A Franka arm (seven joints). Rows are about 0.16 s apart.
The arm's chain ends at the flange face. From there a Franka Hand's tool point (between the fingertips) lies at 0.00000 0.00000 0.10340 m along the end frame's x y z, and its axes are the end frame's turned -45 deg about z.
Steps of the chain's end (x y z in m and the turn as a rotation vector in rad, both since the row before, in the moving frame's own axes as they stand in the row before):
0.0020, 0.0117, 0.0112, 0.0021, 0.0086, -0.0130
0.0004, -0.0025, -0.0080, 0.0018, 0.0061, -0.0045
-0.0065, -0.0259, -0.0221, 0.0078, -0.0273, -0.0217
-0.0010, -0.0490, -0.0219, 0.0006, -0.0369, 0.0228
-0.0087, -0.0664, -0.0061, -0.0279, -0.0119, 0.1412
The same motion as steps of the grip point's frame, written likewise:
-0.0061, 0.0102, 0.0112, -0.0046, 0.0076, -0.0130
0.0026, -0.0012, -0.0080, -0.0030, 0.0056, -0.0045
0.0123, -0.0255, -0.0221, 0.0248, -0.0138, -0.0217
0.0313, -0.0381, -0.0220, 0.0265, -0.0257, 0.0228
0.0378, -0.0521, -0.0061, -0.0113, -0.0281, 0.1412

